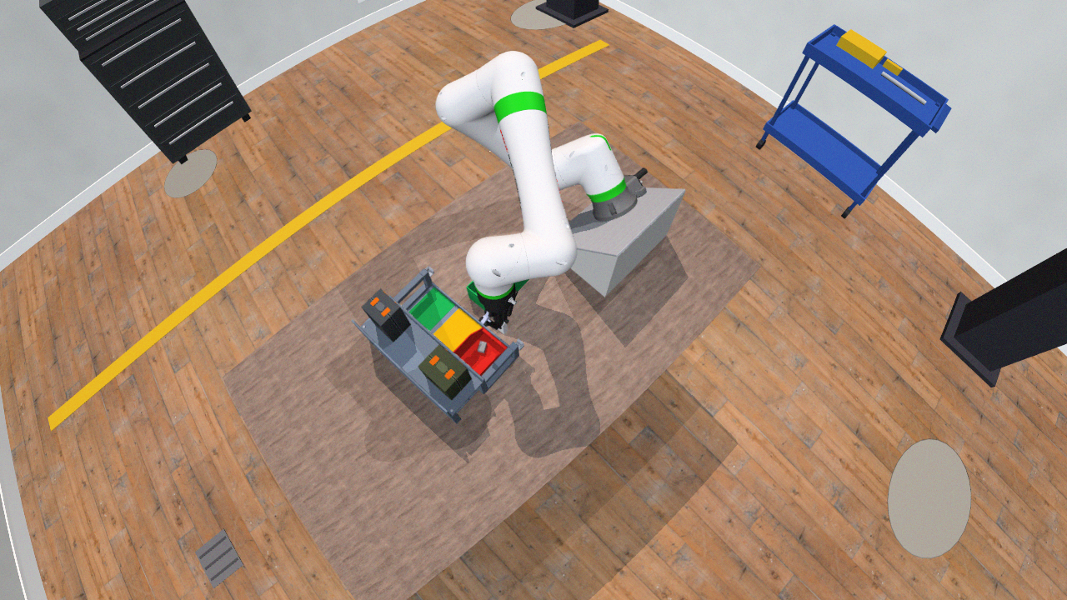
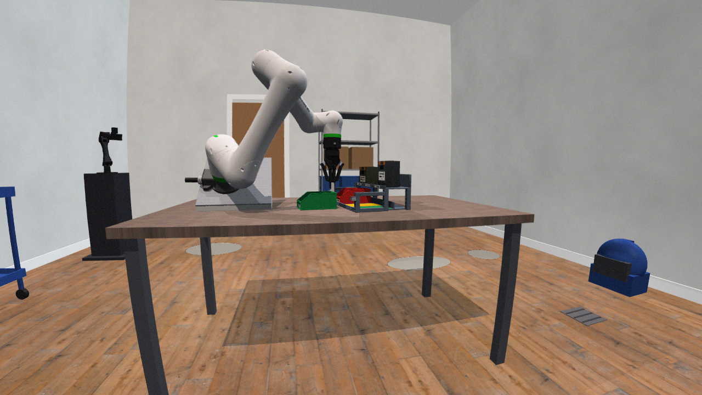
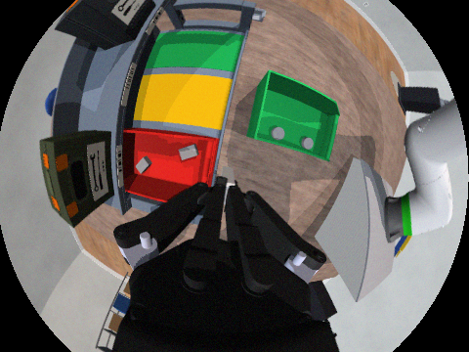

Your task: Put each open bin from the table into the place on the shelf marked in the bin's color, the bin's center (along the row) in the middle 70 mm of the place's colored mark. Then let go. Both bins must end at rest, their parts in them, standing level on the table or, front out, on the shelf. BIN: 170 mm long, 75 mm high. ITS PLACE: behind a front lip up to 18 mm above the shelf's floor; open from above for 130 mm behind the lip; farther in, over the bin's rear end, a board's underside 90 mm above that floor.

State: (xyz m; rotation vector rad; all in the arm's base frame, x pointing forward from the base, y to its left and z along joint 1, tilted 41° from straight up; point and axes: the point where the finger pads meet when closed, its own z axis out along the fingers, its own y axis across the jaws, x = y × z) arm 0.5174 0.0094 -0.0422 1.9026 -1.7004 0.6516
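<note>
Right now my hand is 120 mm to the left of the green bin, 100 mm past it and 50 mm above it. Round my hand: red bin 110 mm ahead, 40 mm below, 10 mm to the left.
</note>
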